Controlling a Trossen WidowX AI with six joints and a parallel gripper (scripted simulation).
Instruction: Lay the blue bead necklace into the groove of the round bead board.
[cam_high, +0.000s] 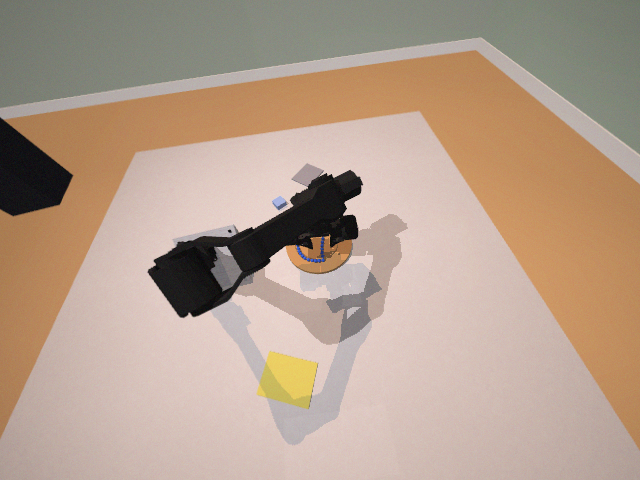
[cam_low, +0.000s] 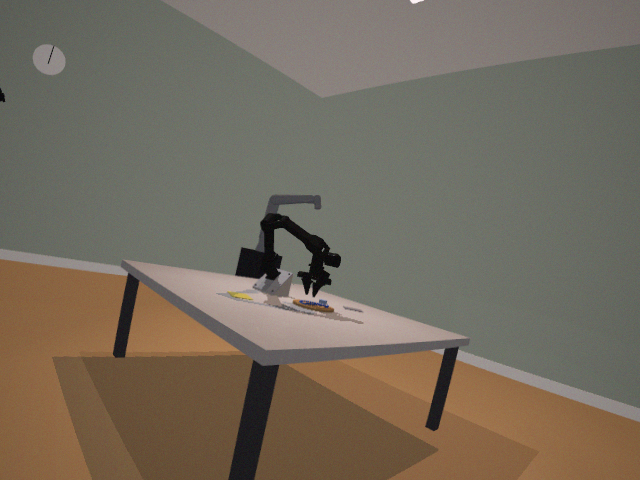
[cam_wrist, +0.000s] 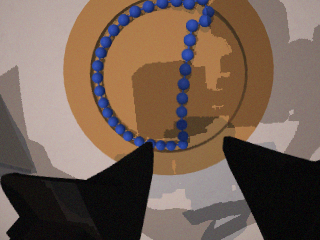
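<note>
My gripper tip is 4 cm to the right of the round bead board and 4 cm above it. From my gripper tip the other things lie so: yellow square patch 28 cm to the right, 16 cm behind, 5 cm below; flat grey tile 35 cm to the left, 5 cm below, 4 cm ahead; light blue cube 24 cm to the left, 9 cm behind, 4 cm below.
</note>
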